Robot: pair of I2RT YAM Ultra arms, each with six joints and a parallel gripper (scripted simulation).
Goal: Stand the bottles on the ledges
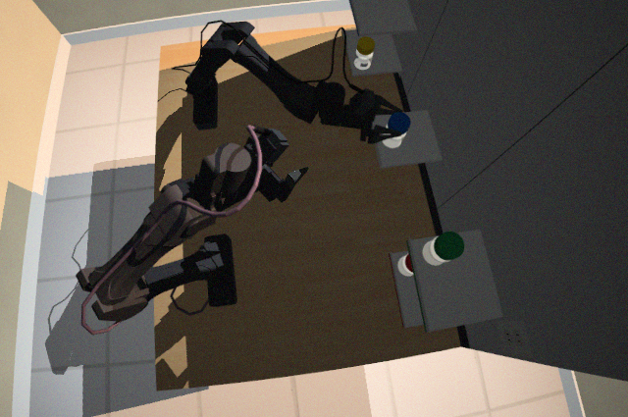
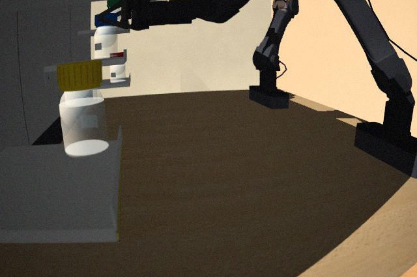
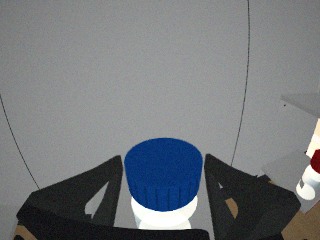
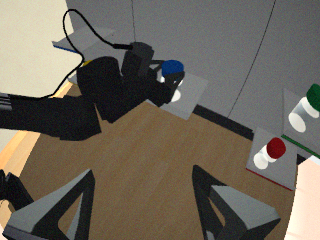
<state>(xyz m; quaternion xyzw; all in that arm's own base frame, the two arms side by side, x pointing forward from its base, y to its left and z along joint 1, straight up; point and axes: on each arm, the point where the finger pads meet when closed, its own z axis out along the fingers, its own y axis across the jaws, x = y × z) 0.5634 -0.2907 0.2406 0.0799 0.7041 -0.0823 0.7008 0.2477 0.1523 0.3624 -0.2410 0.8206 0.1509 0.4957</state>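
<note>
The blue-capped bottle is 5 cm below my left hand. From my left hand the other things lie so: red-capped bottle (34 cm to the right, 14 cm below, 2 cm behind); green-capped bottle (34 cm to the right, 5 cm above, 1 cm behind); yellow-capped bottle (34 cm to the left, 14 cm below, 1 cm ahead).
</note>
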